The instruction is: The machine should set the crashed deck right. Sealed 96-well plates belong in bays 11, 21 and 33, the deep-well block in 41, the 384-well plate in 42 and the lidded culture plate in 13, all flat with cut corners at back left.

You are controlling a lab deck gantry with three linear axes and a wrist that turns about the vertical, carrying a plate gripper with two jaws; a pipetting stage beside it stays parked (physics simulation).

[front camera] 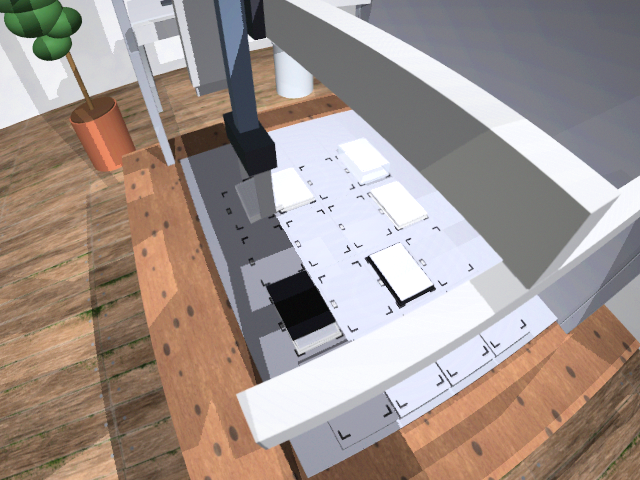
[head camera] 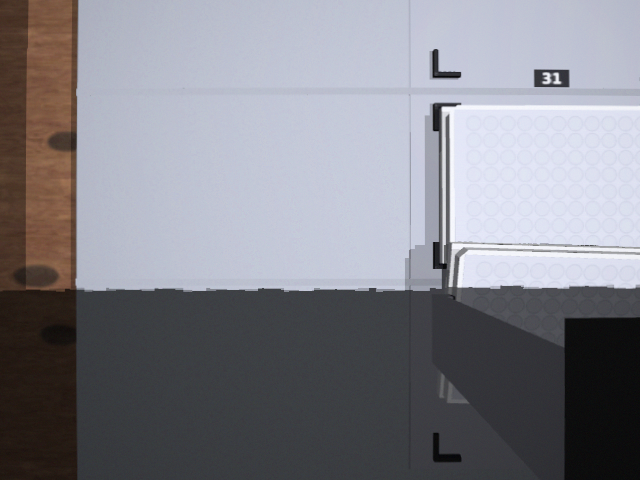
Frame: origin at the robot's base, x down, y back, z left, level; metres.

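Where they show: gripper, fingertip midpoint: (front camera: 258, 196); robot's base at its link origin: (front camera: 223, 194) (head camera: 438, 454).
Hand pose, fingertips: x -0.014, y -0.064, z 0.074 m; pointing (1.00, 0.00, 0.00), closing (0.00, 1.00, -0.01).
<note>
Things, the pixels of their top centre, and the offset from my fingertips. "*": a spot on its surface instead. Level surfaces: height alone.
- tilted sealed plate at its top centre: (head camera: 582, 332) (front camera: 257, 192) dx -0.014, dy +0.000, dz +0.000 m
- flat sealed plate at its top centre: (head camera: 567, 183) (front camera: 287, 186) dx +0.000, dy +0.000, dz +0.076 m
- tall clear-white block at its top centre: (front camera: 363, 153) dx -0.028, dy +0.000, dz +0.290 m
- thin white plate at its top centre: (front camera: 398, 201) dx +0.000, dy -0.164, dz +0.290 m
- white-topped plate with a black skirt, top centre: (front camera: 401, 269) dx +0.000, dy -0.328, dz +0.183 m
- black-topped piece at its top centre: (front camera: 299, 301) dx -0.008, dy -0.305, dz -0.031 m
- white deck at its surface level: dx +0.014 m
- label 31 at a spot on its surface: (head camera: 551, 78) * dx +0.014, dy +0.000, dz +0.137 m
In the front view my gripper (front camera: 254, 206) is down at the far left, its jaws at the short ends of a tilted sealed plate (front camera: 249, 201) (head camera: 522, 268); contact is hidden and I cannot tell open or shut. This plate's back edge overlaps a flat sealed plate (front camera: 293, 188) (head camera: 547, 170), one row in front of bay 31. A tall clear-white block (front camera: 364, 157) stands at the far right. A thin white plate (front camera: 399, 202) lies nearer. A white-topped plate with a black skirt (front camera: 402, 271) lies nearer still. At the near left a black-topped piece (front camera: 302, 304) has a pale layer below.
The white deck (front camera: 330, 273) has corner marks around its bays. In the head view the label 31 (head camera: 551, 78) shows, and the black gripper body (head camera: 602, 397) hides the lower right. A large white beam (front camera: 387, 351) crosses the front. A grey panel (front camera: 439, 118) rises at the right.
</note>
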